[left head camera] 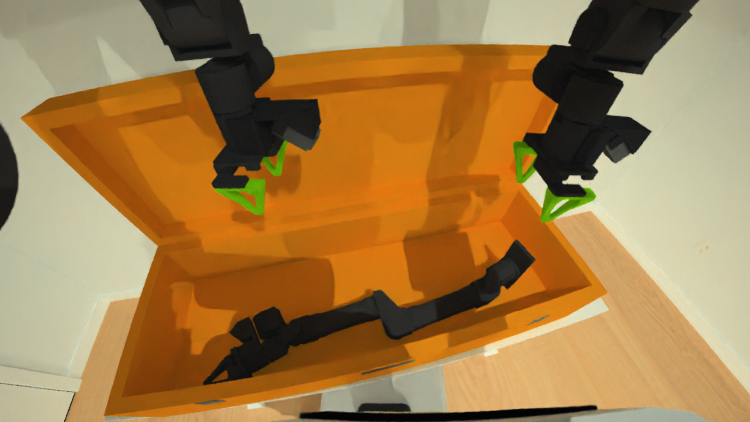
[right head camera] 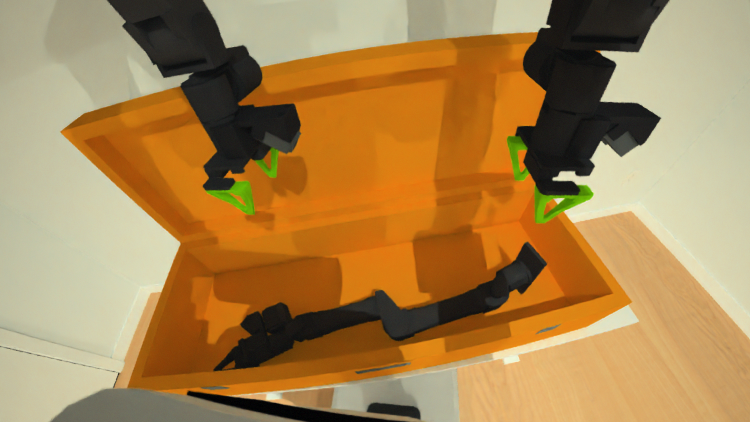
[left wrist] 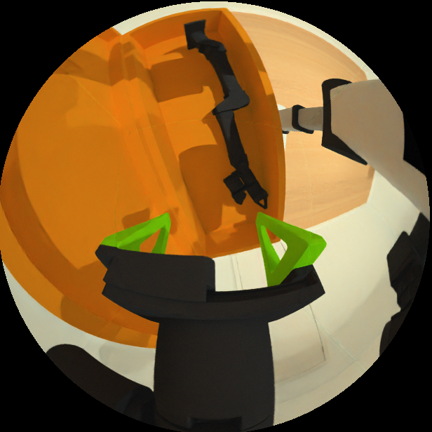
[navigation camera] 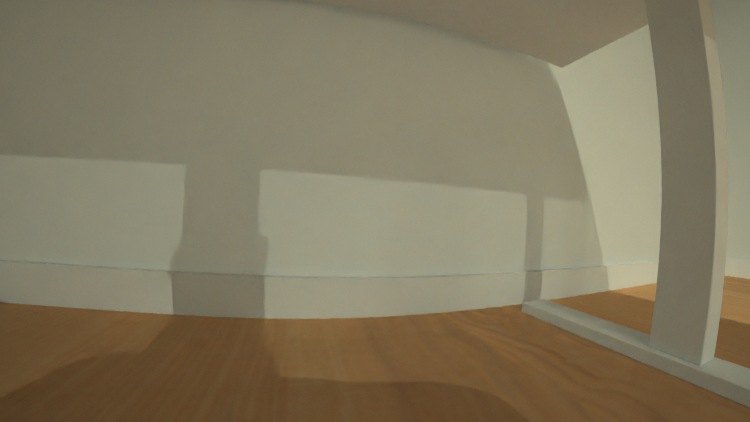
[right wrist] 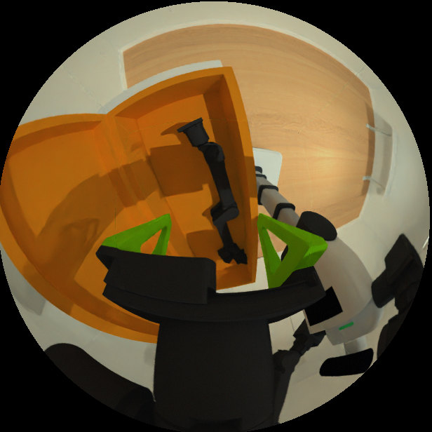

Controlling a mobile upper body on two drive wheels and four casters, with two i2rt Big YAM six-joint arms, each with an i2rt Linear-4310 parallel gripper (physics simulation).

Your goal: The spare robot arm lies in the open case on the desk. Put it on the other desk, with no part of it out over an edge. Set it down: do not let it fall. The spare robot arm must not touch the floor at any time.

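Frame: origin at the left arm's base, x ahead, y left, z up, level; metres.
Seen in the pictures: left gripper, fingertip midpoint: (left head camera: 269, 193) (right head camera: 262, 194); right gripper, fingertip midpoint: (left head camera: 531, 200) (right head camera: 528, 199).
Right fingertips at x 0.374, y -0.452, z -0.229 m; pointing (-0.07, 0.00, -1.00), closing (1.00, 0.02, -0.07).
A point is followed by its place in that frame.
The black spare robot arm (left head camera: 398, 321) (right head camera: 401, 322) (left wrist: 232, 100) (right wrist: 222, 185) lies bent along the inside of the open orange case (left head camera: 555, 257) {x 0.447, y -0.723, z -0.549 m} (right head camera: 576, 262) {x 0.441, y -0.725, z -0.545 m} (left wrist: 270, 150) (right wrist: 245, 175). Its finger end is at the left in the head views, its flat base end at the right. A white desk (left head camera: 590, 310) {x 0.326, y -0.887, z -0.690 m} (right head camera: 621, 319) {x 0.331, y -0.904, z -0.690 m} (right wrist: 212, 65) shows in part under the case. My left gripper (left head camera: 270, 194) {x 0.381, y -0.004, z -0.226 m} (right head camera: 263, 195) {x 0.381, y -0.004, z -0.226 m} (left wrist: 212, 217) is open and empty, above the case near the lid. My right gripper (left head camera: 531, 201) {x 0.374, y -0.452, z -0.229 m} (right head camera: 529, 201) {x 0.374, y -0.452, z -0.229 m} (right wrist: 213, 218) is open and empty, above the case's right end. I cannot identify the other desk.
The raised lid (left head camera: 367, 120) {x 0.637, y -0.161, z -0.236 m} (right head camera: 367, 125) {x 0.637, y -0.161, z -0.249 m} stands behind the case, with walls beyond. A pale panel (left head camera: 31, 404) {x -0.072, y 1.458, z -1.203 m} (right head camera: 47, 362) {x -0.025, y 1.470, z -0.990 m} is at the lower left. Wooden floor (left head camera: 629, 341) {x 0.344, y -1.724, z -1.410 m} (right head camera: 692, 356) {x 0.344, y -1.841, z -1.409 m} shows at right. A desk leg (navigation camera: 684, 183) {x 0.664, y -0.714, z -1.113 m} rises from a foot bar (navigation camera: 592, 330) {x 0.795, y -0.670, z -1.388 m} in the navigation view.
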